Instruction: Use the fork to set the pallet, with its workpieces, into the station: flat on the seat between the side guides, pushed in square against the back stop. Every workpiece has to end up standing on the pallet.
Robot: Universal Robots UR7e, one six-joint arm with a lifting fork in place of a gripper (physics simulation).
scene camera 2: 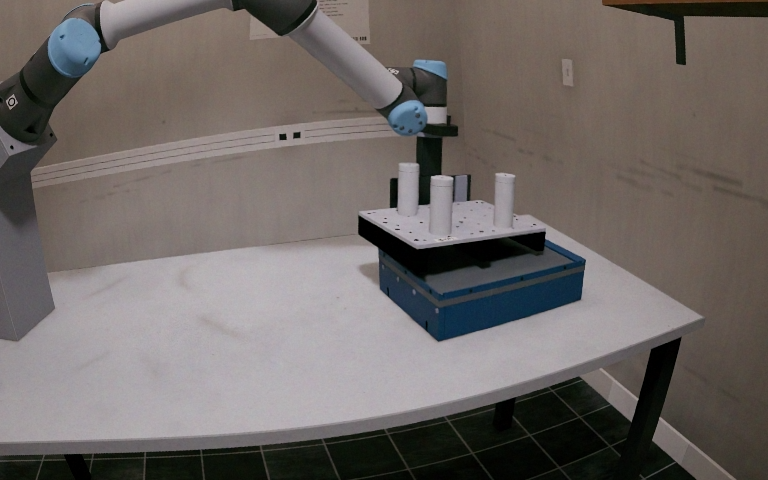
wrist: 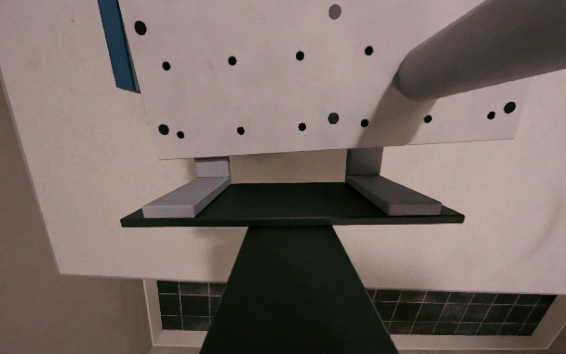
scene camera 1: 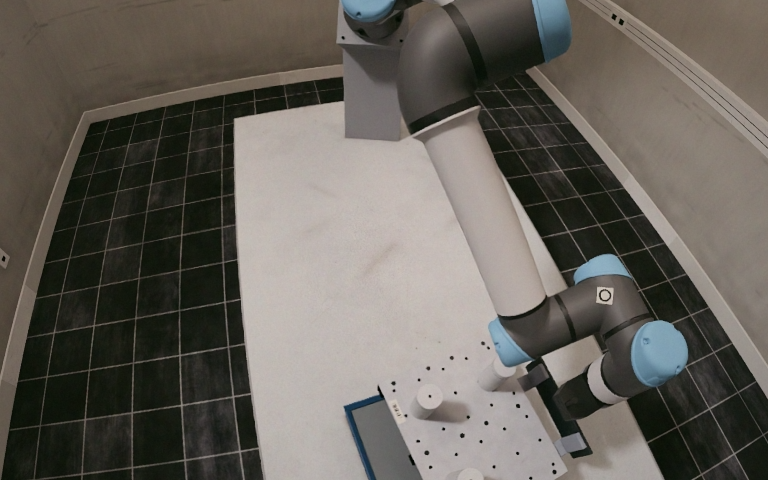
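Note:
The white perforated pallet [scene camera 1: 498, 438] [scene camera 2: 472, 219] [wrist: 270, 95] is level and raised above the blue station [scene camera 2: 509, 305] [wrist: 116, 50], with a gap to its grey seat [scene camera 1: 390, 444]. It is offset from the seat, whose uncovered part shows at the left in scene camera 1 and towards the front in scene camera 2. Three white cylindrical workpieces [scene camera 1: 428, 400] [scene camera 2: 441, 204] stand upright on it; one workpiece [wrist: 475, 52] shows in the wrist view. My fork [scene camera 1: 550, 410] [scene camera 2: 430, 189] [wrist: 288, 166] has its tines under the pallet and carries it; the tine ends are hidden.
The station stands on the white table [scene camera 1: 317, 226] [scene camera 2: 226, 367] near its far end from the arm's pedestal [scene camera 1: 372, 93] [scene camera 2: 25, 254]. Walls surround the table. A brown shelf [scene camera 2: 690, 8] hangs at the upper right in scene camera 2.

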